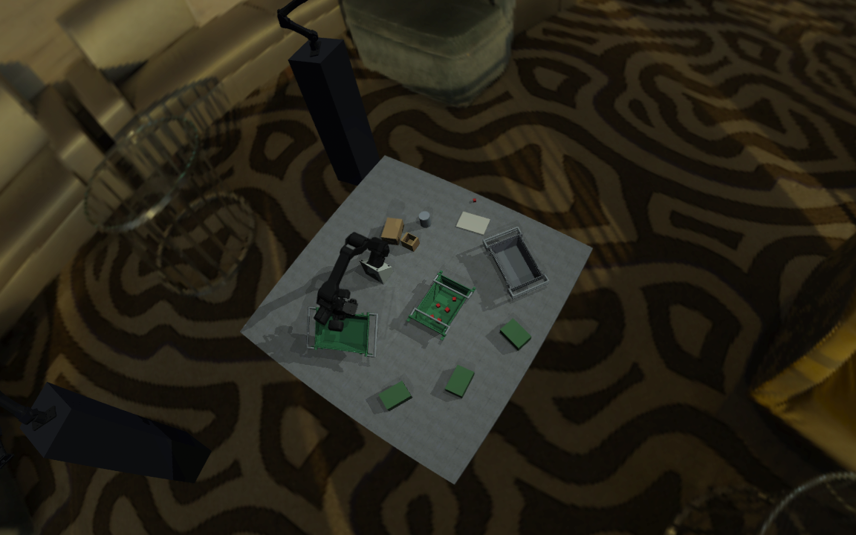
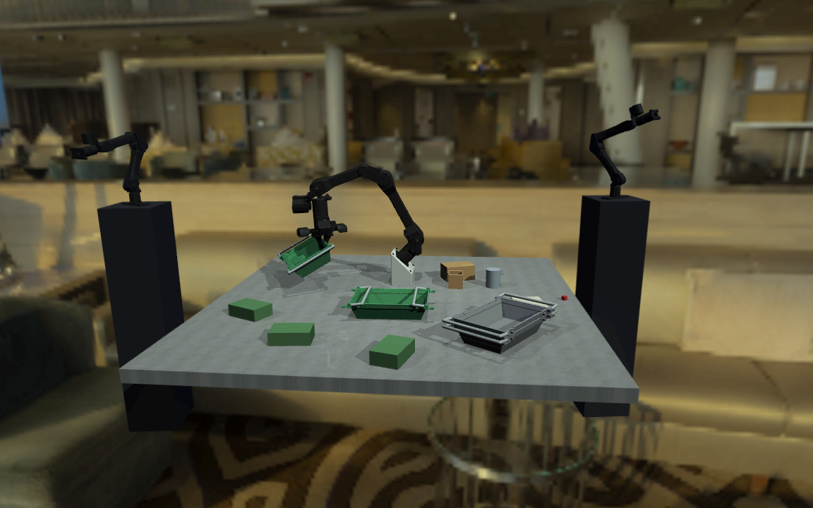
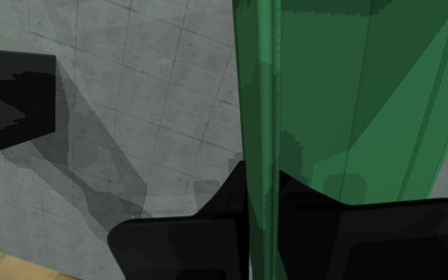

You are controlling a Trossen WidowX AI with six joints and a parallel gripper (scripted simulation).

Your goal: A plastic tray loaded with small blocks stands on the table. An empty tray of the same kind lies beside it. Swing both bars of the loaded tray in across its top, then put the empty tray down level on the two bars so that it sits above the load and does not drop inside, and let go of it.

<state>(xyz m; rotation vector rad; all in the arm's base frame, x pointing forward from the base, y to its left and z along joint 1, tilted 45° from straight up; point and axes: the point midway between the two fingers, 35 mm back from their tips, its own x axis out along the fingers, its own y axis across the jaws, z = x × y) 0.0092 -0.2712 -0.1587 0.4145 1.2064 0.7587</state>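
Now: the green tray 7 cm to the right of my gripper tip and 2 cm ahead of it. Round my gripper tip: pale sheet: 74 cm to the left, 29 cm ahead, 13 cm below; then red block: 87 cm to the left, 25 cm ahead, 13 cm below.
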